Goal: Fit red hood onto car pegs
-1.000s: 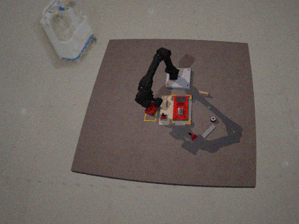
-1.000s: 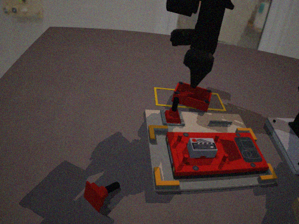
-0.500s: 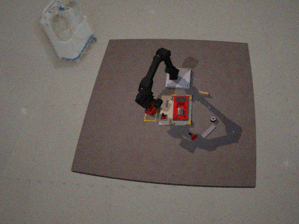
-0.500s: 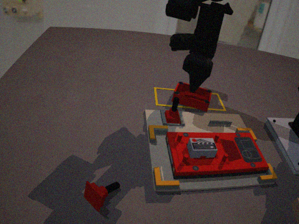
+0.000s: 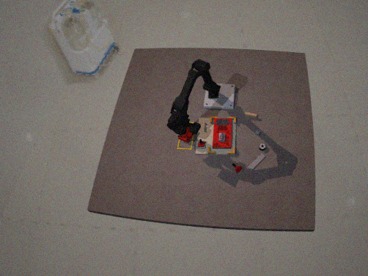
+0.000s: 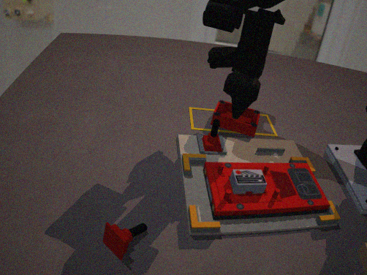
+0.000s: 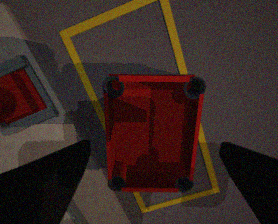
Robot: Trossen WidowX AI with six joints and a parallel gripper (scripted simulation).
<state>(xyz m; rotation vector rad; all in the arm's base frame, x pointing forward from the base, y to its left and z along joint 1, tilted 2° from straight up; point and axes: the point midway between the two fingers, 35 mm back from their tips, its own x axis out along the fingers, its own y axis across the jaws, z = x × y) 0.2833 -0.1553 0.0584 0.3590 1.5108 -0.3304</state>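
Right now my gripper tip is 30 mm above the red hood. From my gripper tip the other things lie so: jig: 20 mm ahead, 190 mm to the left, 30 mm below; then wooden block: 120 mm behind, 390 mm to the left, 20 mm below; then grey engine block: 40 mm ahead, 220 mm to the left, 10 mm below.
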